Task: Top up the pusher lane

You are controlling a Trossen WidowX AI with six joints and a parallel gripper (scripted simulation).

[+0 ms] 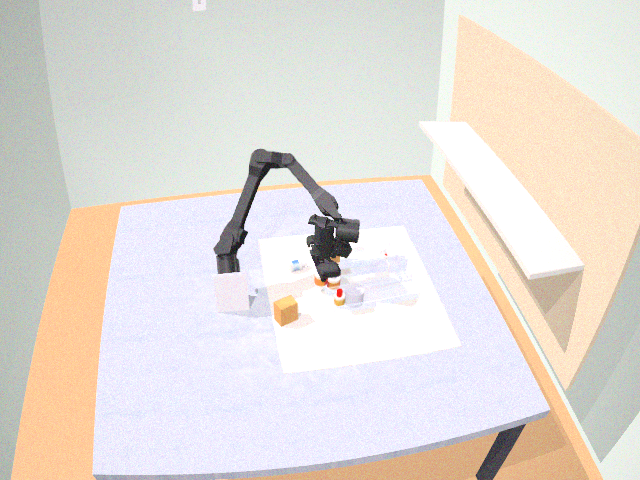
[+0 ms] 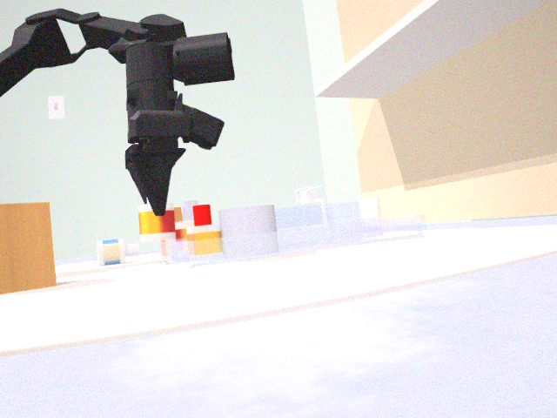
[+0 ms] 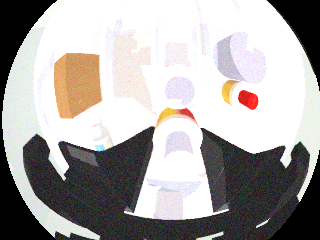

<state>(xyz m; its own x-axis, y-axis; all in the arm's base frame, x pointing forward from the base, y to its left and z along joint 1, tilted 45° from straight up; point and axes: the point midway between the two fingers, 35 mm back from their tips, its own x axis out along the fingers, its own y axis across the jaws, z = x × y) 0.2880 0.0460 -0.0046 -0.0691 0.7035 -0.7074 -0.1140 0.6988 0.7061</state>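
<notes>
Right now the grey cylinder is 9 cm ahead of my gripper tip, 7 cm to the right of it and 3 cm below it. The rest, counted from my gripper tip: see-through sprung lane 18 cm ahead, 5 cm to the left, 4 cm below; wall shelf 54 cm ahead, 31 cm above, 1 cm to the left.
</notes>
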